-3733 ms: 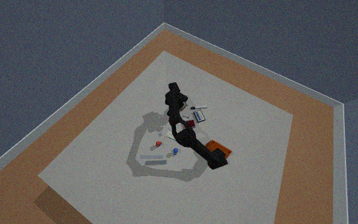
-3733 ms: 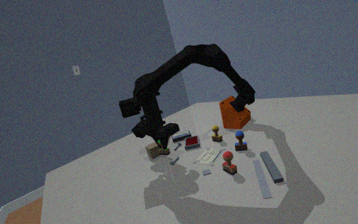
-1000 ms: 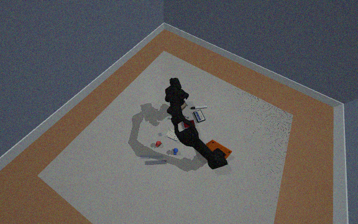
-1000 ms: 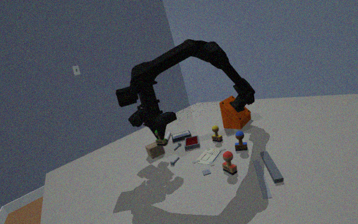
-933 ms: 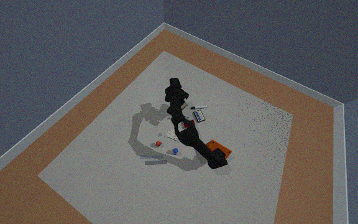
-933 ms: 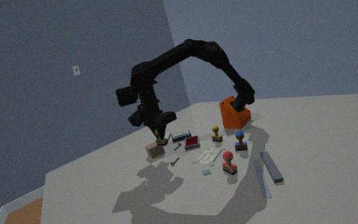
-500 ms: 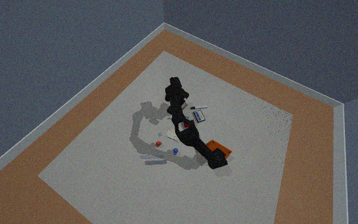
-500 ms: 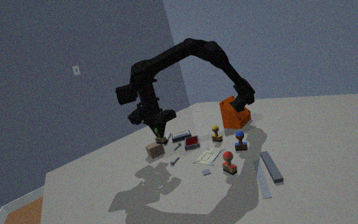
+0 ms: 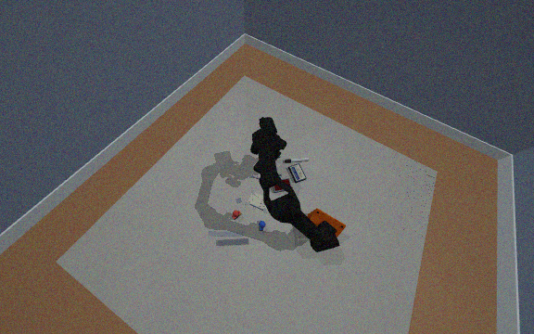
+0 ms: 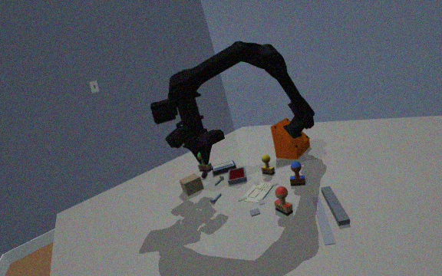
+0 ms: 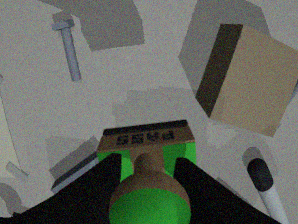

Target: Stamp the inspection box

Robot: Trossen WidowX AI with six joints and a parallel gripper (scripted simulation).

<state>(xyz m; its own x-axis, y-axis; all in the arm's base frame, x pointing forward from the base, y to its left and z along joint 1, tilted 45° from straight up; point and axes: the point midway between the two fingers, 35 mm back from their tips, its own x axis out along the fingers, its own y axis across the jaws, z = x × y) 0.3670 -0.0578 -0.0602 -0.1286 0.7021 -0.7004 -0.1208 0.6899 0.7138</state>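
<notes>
Now: the red ink pad 100 mm behind my gripper tip, 10 mm to the left of it and 90 mm below it. Round my gripper tip: brown box 40 mm ahead, 60 mm to the right, 70 mm below; green-knobbed PASS stamp right at my gripper tip; marker 70 mm behind, 140 mm to the right, 80 mm below.
</notes>
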